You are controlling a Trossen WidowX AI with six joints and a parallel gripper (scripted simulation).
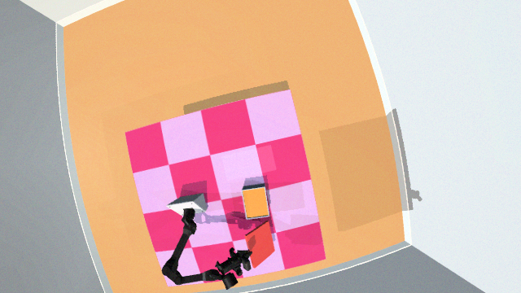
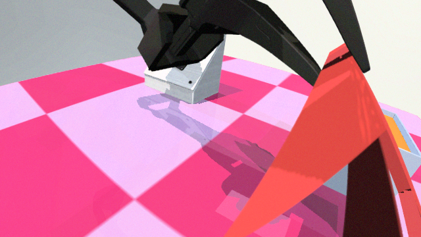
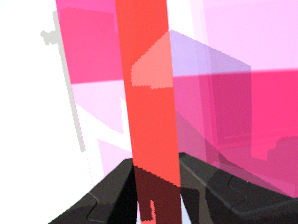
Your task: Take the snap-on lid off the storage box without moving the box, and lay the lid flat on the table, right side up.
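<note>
Now: the red lid 6 cm ahead of my gripper tip, 1 cm to the left of it and 5 cm below it. From my gripper tip the other things lie so: storage box (5 cm ahead, 28 cm to the left, 14 cm below).
</note>
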